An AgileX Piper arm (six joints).
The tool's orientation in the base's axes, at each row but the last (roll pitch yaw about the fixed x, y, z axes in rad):
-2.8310, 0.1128, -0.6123
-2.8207, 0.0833, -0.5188
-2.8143, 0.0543, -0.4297
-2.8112, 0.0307, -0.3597
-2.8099, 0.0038, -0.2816
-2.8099, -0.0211, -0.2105
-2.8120, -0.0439, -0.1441
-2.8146, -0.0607, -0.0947
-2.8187, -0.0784, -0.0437
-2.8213, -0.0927, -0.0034
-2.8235, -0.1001, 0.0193
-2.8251, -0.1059, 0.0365
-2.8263, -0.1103, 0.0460
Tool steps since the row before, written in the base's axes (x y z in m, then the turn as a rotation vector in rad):
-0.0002, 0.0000, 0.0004, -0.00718, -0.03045, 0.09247
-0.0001, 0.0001, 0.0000, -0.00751, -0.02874, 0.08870
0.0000, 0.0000, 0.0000, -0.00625, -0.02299, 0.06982
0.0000, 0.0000, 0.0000, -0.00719, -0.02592, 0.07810
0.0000, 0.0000, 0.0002, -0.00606, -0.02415, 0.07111
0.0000, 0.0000, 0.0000, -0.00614, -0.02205, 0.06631
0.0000, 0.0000, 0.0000, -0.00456, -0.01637, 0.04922
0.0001, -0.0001, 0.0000, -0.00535, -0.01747, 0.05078
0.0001, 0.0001, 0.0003, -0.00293, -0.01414, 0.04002
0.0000, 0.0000, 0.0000, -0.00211, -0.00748, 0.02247
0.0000, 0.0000, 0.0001, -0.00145, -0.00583, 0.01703
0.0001, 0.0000, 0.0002, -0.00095, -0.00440, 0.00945
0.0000, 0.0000, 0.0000, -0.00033, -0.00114, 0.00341
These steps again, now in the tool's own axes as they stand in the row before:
-0.0002, 0.0000, -0.0004, 0.00114, -0.00083, -0.09761
-0.0001, 0.0000, 0.0000, 0.00032, -0.00087, -0.09354
0.0000, 0.0000, 0.0000, 0.00010, -0.00022, -0.07377
0.0000, 0.0000, 0.0000, 0.00000, -0.00001, -0.08260
0.0000, -0.0001, -0.0002, 0.00062, 0.00037, -0.07534
0.0000, 0.0000, 0.0000, 0.00000, 0.00000, -0.07015
0.0000, 0.0000, 0.0000, 0.00000, 0.00000, -0.05207
0.0001, 0.0001, 0.0000, -0.00059, 0.00060, -0.05396
0.0001, -0.0002, -0.0002, 0.00083, 0.00080, -0.04253
0.0000, 0.0000, 0.0000, 0.00000, 0.00000, -0.02378
0.0000, 0.0000, -0.0001, 0.00015, 0.00016, -0.01806
0.0001, -0.0001, -0.0002, -0.00010, 0.00118, -0.01040
0.0000, 0.0000, 0.0000, 0.00000, 0.00000, -0.00361

